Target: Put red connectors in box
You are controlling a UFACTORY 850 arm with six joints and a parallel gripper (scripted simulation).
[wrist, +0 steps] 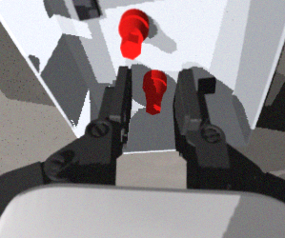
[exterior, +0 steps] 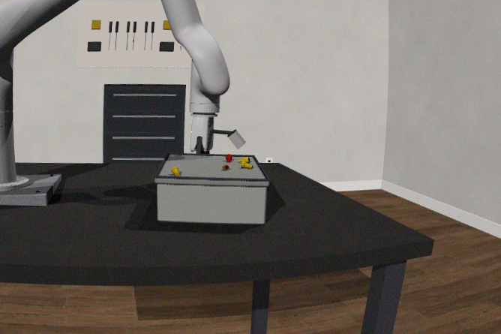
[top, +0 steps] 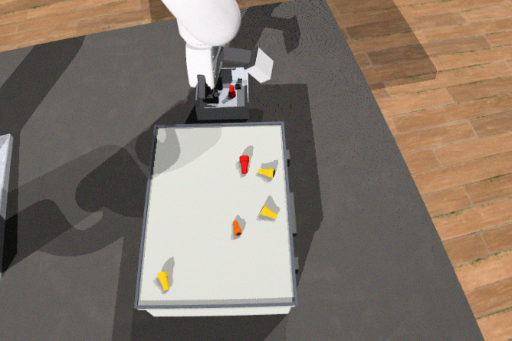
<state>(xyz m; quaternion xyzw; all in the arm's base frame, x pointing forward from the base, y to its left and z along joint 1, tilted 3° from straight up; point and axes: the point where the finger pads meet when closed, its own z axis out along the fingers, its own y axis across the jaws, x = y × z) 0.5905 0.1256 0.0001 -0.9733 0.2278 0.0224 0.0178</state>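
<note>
My gripper is now 20 mm short of the steel junction box, 10 mm to the left of it and 30 mm above it. Round my hand: tool case (50 mm behind, 280 mm to the right, 40 mm above); then orange connector (30 mm behind, 320 mm to the right, 60 mm above).
</note>
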